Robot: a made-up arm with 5 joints.
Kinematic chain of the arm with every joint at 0, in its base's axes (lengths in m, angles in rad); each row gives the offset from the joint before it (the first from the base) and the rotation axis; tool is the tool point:
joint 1: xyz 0 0 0.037 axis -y
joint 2: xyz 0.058 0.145 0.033 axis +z
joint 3: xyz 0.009 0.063 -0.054 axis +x
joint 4: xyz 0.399 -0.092 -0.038 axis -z
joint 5: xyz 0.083 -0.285 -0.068 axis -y
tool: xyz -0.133 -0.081 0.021
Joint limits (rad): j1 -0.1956..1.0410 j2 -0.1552..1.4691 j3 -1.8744..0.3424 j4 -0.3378..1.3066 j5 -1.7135..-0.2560
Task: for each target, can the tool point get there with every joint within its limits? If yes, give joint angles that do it. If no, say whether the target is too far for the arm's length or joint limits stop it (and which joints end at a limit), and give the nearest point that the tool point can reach.
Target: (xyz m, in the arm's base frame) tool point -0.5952 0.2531 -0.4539
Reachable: no: joint limits stop it (at a limit: joint 1, joint 2, joint 3) | nearest point -0.3387 0.3119 0.0902 | short by 0.604 m
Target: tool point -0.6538 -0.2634 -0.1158
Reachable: no: joint limits stop it (at a limit: joint 1, joint 2, joint 3, joint 4, joint 5) | nearest point -0.2828 0.2492 0.0770 | short by 0.661 m
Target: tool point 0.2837 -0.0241 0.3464
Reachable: yes | joints 0.3902 0.4734 -0.4354 0.7814 -1.4184
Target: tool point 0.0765 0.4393 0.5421
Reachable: yes | joints 0.4145 0.9607 -1.3687 0.2248 -1.0832
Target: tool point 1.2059 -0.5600 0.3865
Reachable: no: too far | nearest point 0.6604 -0.2253 0.2284 | short by 0.659 m
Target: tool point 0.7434 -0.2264 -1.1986
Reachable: no: too far | nearest point 0.5587 -0.0813 -0.2993 | short by 0.929 m
